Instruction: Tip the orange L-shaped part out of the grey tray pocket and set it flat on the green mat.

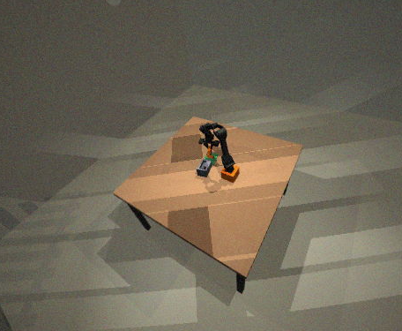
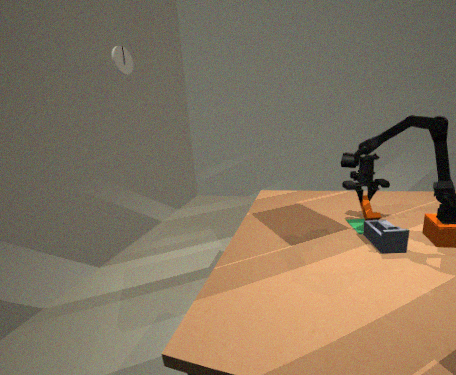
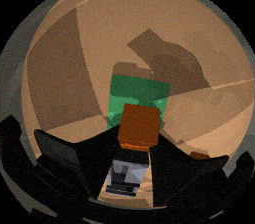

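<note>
My gripper tip is now 3 cm above the orange L-shaped part, 2 cm to the right of it and 2 cm past it. Round my gripper tip: green mat: 12 cm below, 2 cm to the left, 1 cm behind.
</note>
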